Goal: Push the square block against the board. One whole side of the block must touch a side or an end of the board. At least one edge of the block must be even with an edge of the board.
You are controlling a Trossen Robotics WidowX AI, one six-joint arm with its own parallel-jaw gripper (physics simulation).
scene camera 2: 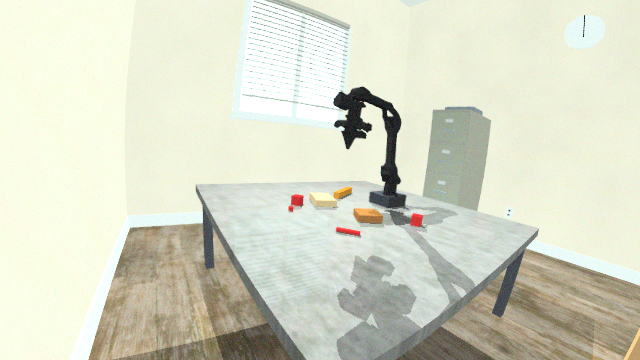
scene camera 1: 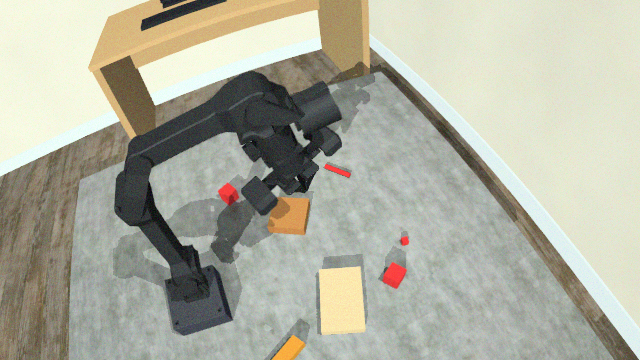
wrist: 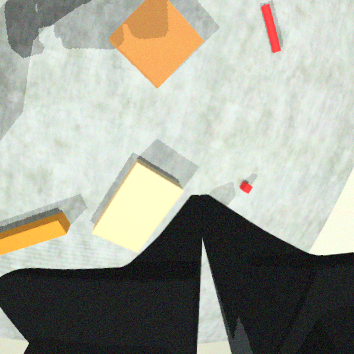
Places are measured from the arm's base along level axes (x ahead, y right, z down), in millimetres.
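Pixels of known places: gripper, fingertip midpoint: [scene camera 2: 347,149] [scene camera 1: 304,190] [wrist: 198,202]; arm's base at its link origin: [scene camera 2: 389,194] [scene camera 1: 195,288].
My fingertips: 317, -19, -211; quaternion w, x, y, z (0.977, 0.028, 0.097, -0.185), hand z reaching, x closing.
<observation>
For each thing: its top centre in the pictures, then the offset to it from my fingertips, as dx, dy, dz. "spot": a spot on its surface instead.
- cream rectangle at a spot on its surface: [wrist: 137,207] [scene camera 1: 339,295] spot: +10, +135, +238
- tiny red cube at its top centre: [wrist: 247,188] [scene camera 1: 405,239] [scene camera 2: 291,206] +216, +53, +251
- orange bar at its top centre: [wrist: 10,243] [scene camera 2: 343,189] -203, +266, +236
- red stick at its top centre: [wrist: 273,27] [scene camera 1: 337,169] [scene camera 2: 348,229] +140, -237, +253
The square block, an orange one [scene camera 1: 295,217] [scene camera 2: 368,216] [wrist: 157,60], lies flat on the table, partly in shadow. The board, a cream rectangle [scene camera 1: 342,300] [scene camera 2: 323,200] [wrist: 137,207], lies flat and apart from the block, with bare table between them. In the wrist view the block's sides are turned at an angle to the board's sides. My gripper [scene camera 1: 303,188] [scene camera 2: 348,146] [wrist: 198,202] is shut and empty, high above the table. In the wrist view its fingers cover a spot beside the board's lower right side.
A red cube [scene camera 1: 394,275] [scene camera 2: 297,200] and a tiny red cube [scene camera 1: 404,241] [scene camera 2: 291,208] [wrist: 246,187] are beside the board. An orange bar [scene camera 1: 290,348] [scene camera 2: 343,192] [wrist: 35,233] lies on its other side. Another red cube [scene camera 1: 228,194] [scene camera 2: 416,220] and a red stick [scene camera 1: 337,170] [scene camera 2: 348,231] [wrist: 271,28] flank the block.
</observation>
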